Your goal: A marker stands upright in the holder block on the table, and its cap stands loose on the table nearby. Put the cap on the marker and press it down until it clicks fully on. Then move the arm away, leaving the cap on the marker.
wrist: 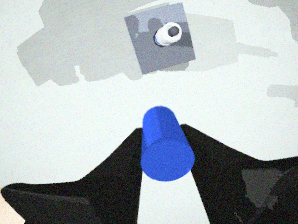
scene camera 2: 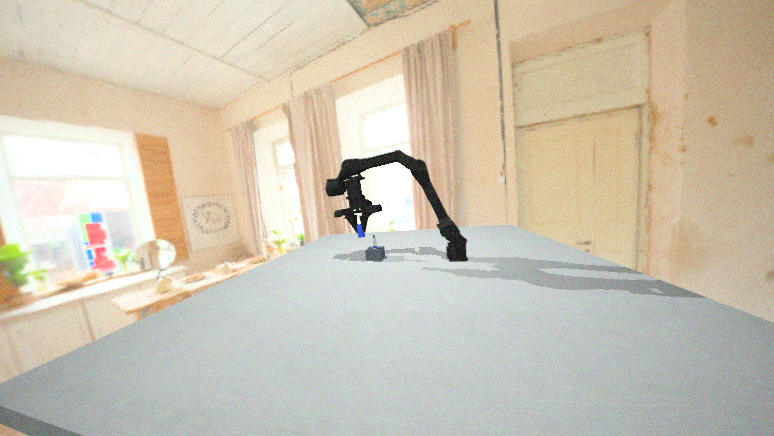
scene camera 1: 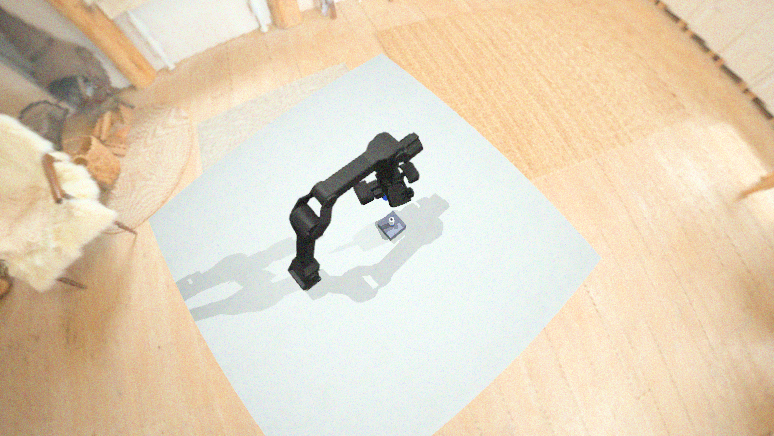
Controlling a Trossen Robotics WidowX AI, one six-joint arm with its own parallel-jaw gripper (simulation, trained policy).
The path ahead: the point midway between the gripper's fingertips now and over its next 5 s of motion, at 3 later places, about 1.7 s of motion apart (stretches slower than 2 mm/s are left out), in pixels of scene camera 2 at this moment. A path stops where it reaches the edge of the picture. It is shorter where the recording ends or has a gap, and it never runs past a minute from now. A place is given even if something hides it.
The gripper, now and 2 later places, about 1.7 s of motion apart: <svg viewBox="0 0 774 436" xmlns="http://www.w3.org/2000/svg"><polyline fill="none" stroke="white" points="361,232 373,234 378,232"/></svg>
